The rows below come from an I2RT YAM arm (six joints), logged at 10 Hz.
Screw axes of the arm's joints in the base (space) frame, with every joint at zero. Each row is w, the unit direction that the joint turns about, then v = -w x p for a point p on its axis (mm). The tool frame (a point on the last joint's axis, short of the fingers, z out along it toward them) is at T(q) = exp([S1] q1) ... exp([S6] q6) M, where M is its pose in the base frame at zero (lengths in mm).
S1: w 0 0 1 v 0 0 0
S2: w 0 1 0 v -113.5 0 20
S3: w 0 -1 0 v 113.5 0 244
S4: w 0 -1 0 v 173.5 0 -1
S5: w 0 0 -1 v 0 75 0
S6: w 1 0 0 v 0 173.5 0
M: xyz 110.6 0 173.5 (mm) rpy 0 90 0 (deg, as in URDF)
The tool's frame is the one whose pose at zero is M.
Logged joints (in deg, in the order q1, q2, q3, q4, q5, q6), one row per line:
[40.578, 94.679, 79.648, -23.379, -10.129, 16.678]
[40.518, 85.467, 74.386, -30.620, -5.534, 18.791]
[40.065, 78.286, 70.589, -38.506, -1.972, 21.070]
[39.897, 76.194, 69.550, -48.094, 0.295, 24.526]
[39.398, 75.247, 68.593, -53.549, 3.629, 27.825]
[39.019, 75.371, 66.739, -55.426, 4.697, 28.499]
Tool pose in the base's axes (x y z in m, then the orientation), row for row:
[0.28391, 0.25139, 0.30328, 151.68, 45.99, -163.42]
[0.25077, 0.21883, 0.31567, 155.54, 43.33, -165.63]
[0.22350, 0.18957, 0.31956, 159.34, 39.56, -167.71]
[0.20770, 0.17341, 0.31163, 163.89, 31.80, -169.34]
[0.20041, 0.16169, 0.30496, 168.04, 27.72, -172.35]
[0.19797, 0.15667, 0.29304, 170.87, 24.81, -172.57]
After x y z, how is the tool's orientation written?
As angles about the fixed x, y, z axes (roll, pitch, yaw), in degrees.
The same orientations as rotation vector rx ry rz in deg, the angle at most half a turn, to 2 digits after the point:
[-33.26, 129.52, 41.33]
[-28.60, 133.36, 35.97]
[-24.09, 138.11, 30.74]
[-19.68, 146.78, 24.77]
[-14.07, 151.53, 18.40]
[-12.78, 154.70, 14.58]

